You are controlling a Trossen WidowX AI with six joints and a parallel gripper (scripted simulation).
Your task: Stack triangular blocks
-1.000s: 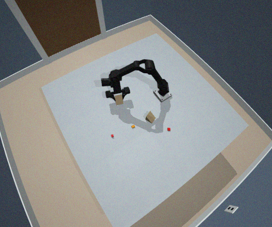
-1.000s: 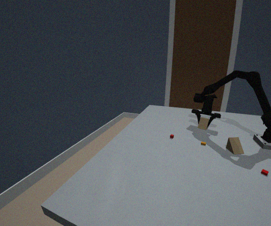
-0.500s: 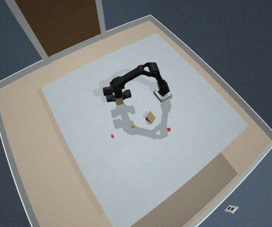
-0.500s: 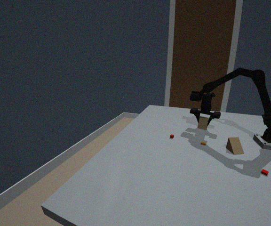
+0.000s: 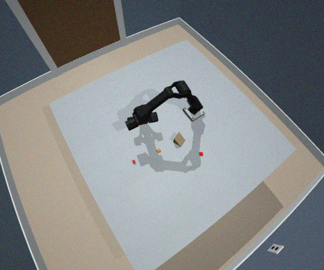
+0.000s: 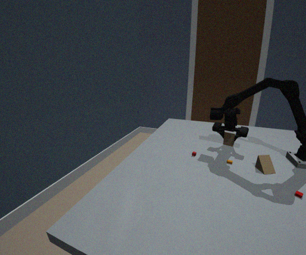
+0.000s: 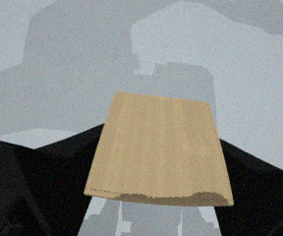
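The tan triangular block lies 10 mm above my gripper tip. Round my gripper tip: small orange cube: 220 mm to the left, 60 mm ahead, 30 mm below.
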